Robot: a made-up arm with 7 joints. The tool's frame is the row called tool. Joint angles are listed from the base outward. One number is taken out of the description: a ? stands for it. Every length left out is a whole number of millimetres.
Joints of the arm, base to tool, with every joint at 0 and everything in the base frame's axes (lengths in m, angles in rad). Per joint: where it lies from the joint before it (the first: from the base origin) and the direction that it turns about. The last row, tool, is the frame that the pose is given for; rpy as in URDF.
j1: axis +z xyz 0 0 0.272
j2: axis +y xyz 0 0 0
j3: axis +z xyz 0 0 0.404
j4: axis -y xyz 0.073 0 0
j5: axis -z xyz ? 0 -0.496
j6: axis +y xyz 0 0 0
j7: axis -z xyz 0.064 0 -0.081
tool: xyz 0 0 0 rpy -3.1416 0 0
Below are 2 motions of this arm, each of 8 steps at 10 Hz.
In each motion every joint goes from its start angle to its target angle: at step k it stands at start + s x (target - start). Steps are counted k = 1, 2, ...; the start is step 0. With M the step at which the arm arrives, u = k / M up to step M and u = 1 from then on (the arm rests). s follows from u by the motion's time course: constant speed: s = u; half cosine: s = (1 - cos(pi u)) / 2; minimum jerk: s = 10 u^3 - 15 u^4 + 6 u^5.
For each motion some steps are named. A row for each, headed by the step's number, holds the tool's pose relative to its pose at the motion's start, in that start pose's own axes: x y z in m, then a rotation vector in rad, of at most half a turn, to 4 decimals.
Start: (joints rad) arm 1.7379 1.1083 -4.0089 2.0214 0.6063 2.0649 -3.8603
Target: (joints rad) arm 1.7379 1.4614 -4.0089 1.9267 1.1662 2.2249 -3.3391
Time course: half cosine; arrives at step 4
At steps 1, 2, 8:
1: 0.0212 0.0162 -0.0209 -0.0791 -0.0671 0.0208
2: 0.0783 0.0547 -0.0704 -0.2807 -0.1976 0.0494
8: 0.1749 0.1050 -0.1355 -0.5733 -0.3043 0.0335

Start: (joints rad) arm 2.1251 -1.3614 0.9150 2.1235 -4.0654 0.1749 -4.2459
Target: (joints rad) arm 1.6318 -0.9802 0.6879 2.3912 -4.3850 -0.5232 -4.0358
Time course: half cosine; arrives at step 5
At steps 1, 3, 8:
1: -0.0054 -0.0454 0.0075 0.1040 -0.0345 -0.0257
3: -0.0494 -0.2859 -0.0037 0.6606 -0.3090 -0.2542
8: -0.0841 -0.3995 -0.0451 0.9302 -0.5374 -0.4698

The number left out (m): 0.112
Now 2 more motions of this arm.
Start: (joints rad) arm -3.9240 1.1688 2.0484 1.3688 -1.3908 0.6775 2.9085
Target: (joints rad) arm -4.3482 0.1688 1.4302 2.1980 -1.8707 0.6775 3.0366
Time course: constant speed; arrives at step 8
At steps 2, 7, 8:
2: 0.0297 -0.1091 -0.0332 0.3450 0.2896 -0.1145
7: -0.1067 -0.2621 -0.3182 1.3129 0.9396 -0.5894
8: -0.1809 -0.2441 -0.3721 1.5147 1.0450 -0.7245

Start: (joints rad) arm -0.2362 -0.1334 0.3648 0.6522 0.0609 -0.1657 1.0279
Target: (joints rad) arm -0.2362 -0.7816 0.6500 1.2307 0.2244 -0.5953 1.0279
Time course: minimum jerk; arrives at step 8
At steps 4, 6, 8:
4: -0.0004 -0.2525 -0.2608 0.7279 0.3278 -0.0989
6: -0.1051 -0.3375 -0.5377 1.3208 0.5032 -0.1826
8: -0.1462 -0.3384 -0.6101 1.4771 0.5333 -0.2052

